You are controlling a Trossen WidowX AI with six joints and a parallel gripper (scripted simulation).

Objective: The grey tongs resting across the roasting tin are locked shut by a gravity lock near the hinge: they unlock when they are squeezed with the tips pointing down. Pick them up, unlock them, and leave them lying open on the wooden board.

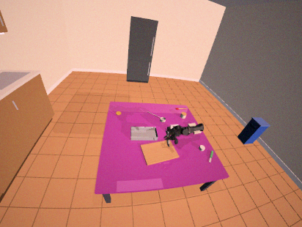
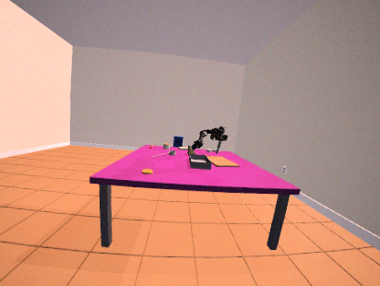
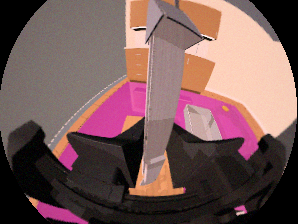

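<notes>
The wooden board lies 210 mm below my gripper tip. From my gripper tip the other things lie so: white roll (520 mm behind, 20 mm to the left, 200 mm below); then grey roasting tin (140 mm ahead, 240 mm to the right, 190 mm below); then tan cup (520 mm behind, 570 mm to the right, 180 mm below).
</notes>
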